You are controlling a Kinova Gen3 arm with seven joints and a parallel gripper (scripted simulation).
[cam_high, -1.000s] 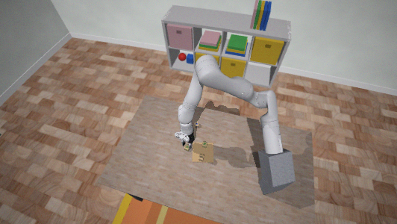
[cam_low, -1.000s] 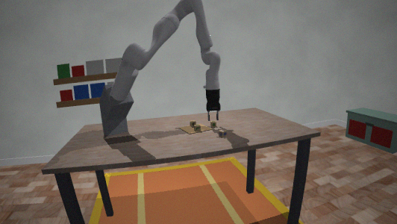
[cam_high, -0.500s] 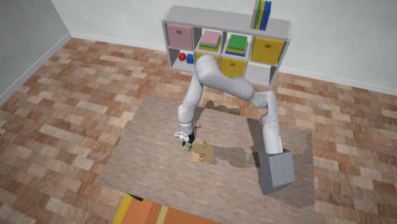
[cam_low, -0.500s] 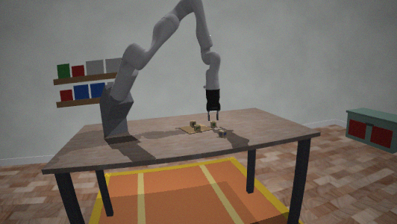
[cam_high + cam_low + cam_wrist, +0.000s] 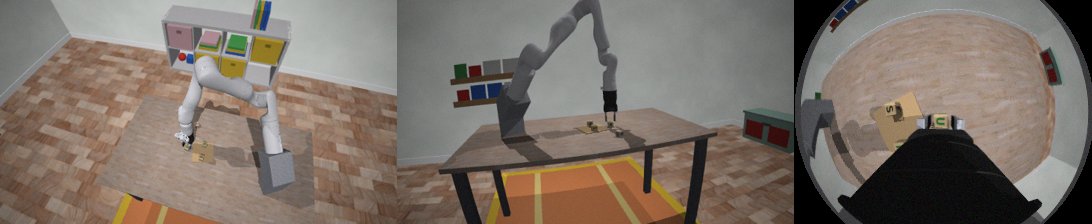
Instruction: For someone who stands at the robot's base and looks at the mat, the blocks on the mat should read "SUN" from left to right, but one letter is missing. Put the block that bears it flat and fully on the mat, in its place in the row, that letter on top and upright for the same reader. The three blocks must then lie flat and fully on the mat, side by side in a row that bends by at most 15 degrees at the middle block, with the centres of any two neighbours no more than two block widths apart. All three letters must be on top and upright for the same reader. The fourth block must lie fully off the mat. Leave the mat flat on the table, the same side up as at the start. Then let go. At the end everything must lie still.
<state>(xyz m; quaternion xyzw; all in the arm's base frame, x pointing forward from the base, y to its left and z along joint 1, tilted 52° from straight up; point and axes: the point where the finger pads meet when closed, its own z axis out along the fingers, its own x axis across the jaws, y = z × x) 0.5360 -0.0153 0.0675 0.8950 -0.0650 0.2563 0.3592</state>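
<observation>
Right now my hand is 110 mm past the tan mat, 50 mm above it and 10 mm to the right of it.
</observation>
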